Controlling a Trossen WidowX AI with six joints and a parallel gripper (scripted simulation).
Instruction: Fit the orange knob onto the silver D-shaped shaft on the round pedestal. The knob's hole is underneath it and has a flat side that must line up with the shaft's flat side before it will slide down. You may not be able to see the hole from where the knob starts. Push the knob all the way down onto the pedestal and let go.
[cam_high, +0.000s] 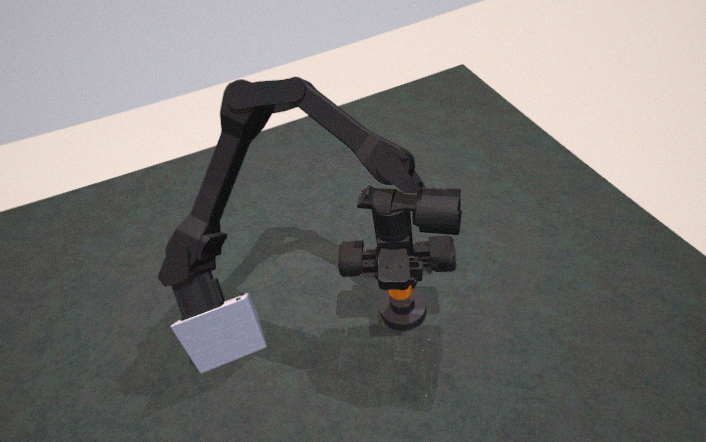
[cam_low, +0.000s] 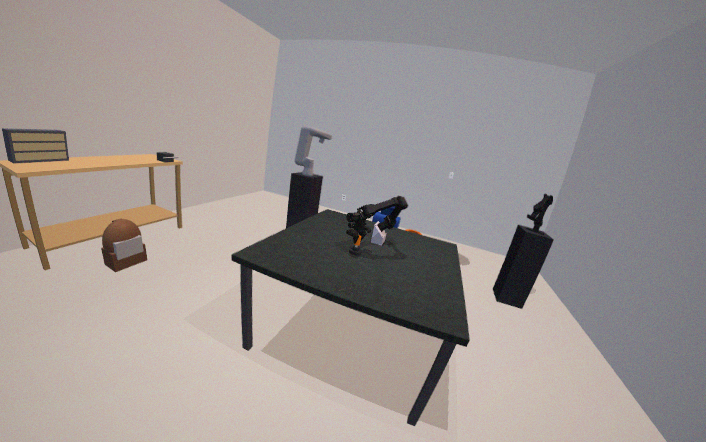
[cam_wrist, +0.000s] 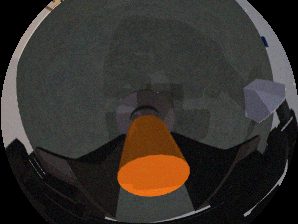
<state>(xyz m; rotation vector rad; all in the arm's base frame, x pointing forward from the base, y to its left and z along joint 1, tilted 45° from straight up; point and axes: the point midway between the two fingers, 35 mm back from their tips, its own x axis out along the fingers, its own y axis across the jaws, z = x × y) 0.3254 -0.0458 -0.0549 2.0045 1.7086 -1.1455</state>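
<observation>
My gripper tip is now 3 cm below the orange knob. From my gripper tip the other things lie so: dark round pedestal: 4 cm below.
</observation>
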